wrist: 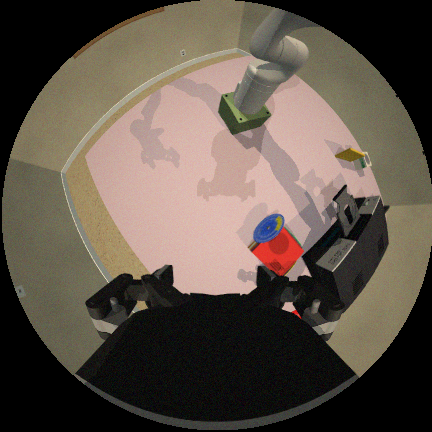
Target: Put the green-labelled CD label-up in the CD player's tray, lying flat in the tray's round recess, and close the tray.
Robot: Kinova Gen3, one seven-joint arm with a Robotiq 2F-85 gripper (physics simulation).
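Pixels of known places: gripper, between the fingertips: [214, 275]; arm's base, origin of its link: [246, 103].
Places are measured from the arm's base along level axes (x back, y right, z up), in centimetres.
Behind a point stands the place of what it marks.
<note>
The green-labelled CD does not show clearly. A thin green edge [292, 235] @[x -43.7, y 12.5, z -2.7 cm] shows along the right side of the red box, too little of it to tell what it is. The CD player [371, 242] @[x -67.3, y -15.7, z 7.3 cm] is a dark box at the right. Its grey tray [341, 209] @[x -48.1, y -9.3, z 0.2 cm] sticks out of the player, with a dark opening in it; no disc shows on it. My gripper [214, 275] @[x -30.4, y 32.4, z 25.5 cm] is open and empty, its two fingers wide apart at the lower middle, to the left of the player and below the red box in the view.
A red box [282, 257] @[x -48.5, y 18.4, z -4.4 cm] stands left of the player, with a blue and yellow disc [268, 228] @[x -38.1, y 17.3, z -6.0 cm] tilted against its upper side. Part of a red thing [296, 314] @[x -85.8, y 22.6, z -12.5 cm] shows by the right finger. A yellow block [349, 155] @[x -36.5, y -40.5, z -6.3 cm] and the arm's green base [235, 116] @[x -3.0, y 6.9, z -0.7 cm] are farther back.
</note>
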